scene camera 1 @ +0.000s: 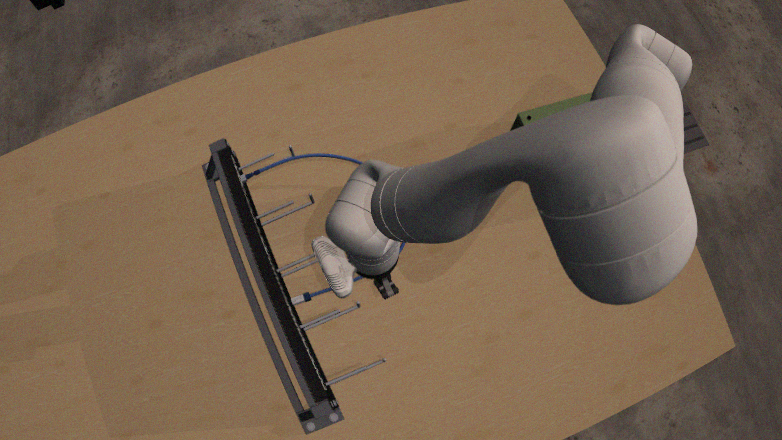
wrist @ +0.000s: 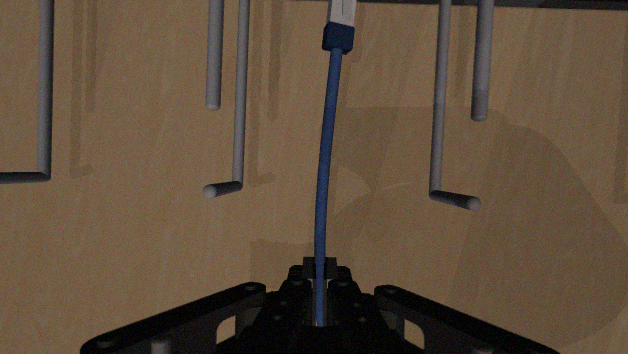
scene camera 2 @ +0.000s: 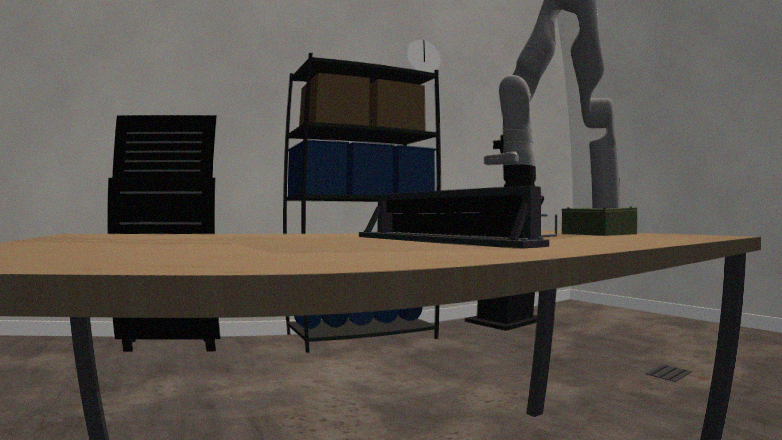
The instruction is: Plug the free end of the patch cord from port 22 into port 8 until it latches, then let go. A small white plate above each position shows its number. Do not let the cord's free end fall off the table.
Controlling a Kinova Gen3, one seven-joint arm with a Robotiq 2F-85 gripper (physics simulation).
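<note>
The blue patch cord curves from its fixed end at the panel's upper part, under the arm, to its free plug. The plug is white with a dark blue boot and points at the front of the black patch panel, very close to it. Its tip is cut off in the wrist view, so seating cannot be told. My gripper is shut on the blue cord, well behind the boot. The arm and panel hide its fingertips in the scene views. Port numbers are unreadable.
Grey hooked rods stick out from the panel on both sides of the cord. Another rod stands near the panel's lower end. A green box sits by the arm's base on the wooden table.
</note>
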